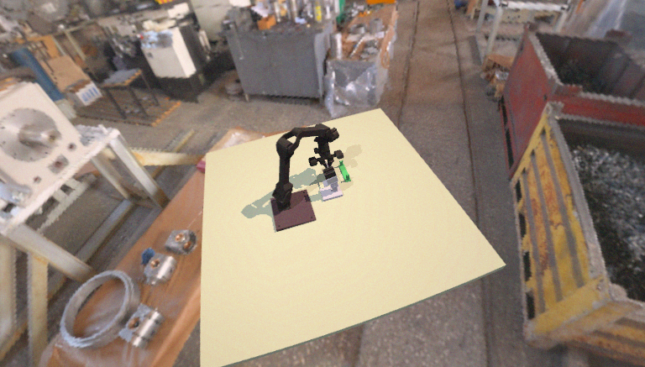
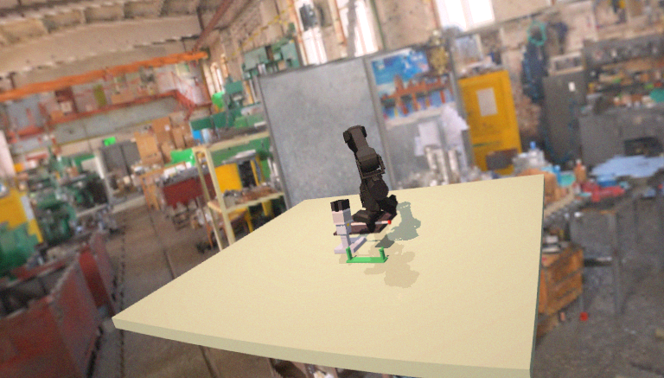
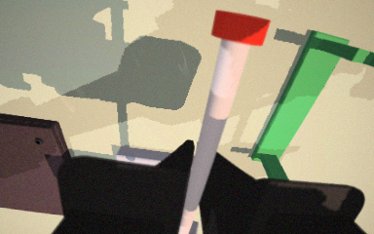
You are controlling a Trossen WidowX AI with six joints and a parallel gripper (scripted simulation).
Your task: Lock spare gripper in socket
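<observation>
Now: the mount 1 cm behind my gripper tip, 11 cm to the right of it and 1 cm below it. The rest, counted from my gripper tip: green cradle (10 cm ahead, 1 cm to the left, 4 cm below); then spare gripper (1 cm behind, 11 cm to the right, 6 cm above).
</observation>
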